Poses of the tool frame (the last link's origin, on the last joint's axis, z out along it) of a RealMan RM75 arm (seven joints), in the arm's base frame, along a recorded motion.
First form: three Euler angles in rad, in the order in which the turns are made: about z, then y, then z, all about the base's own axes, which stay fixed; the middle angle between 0 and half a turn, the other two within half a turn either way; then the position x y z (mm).
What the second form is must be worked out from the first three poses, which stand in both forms.
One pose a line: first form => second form
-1.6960 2.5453 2.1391 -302 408 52 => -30.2 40.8 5.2 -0.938 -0.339 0.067 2.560
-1.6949 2.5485 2.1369 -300 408 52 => -30.0 40.8 5.2 -0.939 -0.338 0.067 2.563
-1.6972 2.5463 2.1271 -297 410 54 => -29.7 41.0 5.4 -0.940 -0.334 0.065 2.560
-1.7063 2.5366 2.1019 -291 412 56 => -29.1 41.2 5.6 -0.943 -0.327 0.061 2.549
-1.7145 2.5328 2.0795 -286 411 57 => -28.6 41.1 5.7 -0.946 -0.320 0.057 2.543
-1.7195 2.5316 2.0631 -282 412 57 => -28.2 41.2 5.7 -0.948 -0.315 0.054 2.541
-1.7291 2.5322 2.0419 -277 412 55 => -27.7 41.2 5.5 -0.950 -0.309 0.049 2.540
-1.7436 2.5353 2.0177 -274 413 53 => -27.4 41.3 5.3 -0.952 -0.305 0.043 2.541
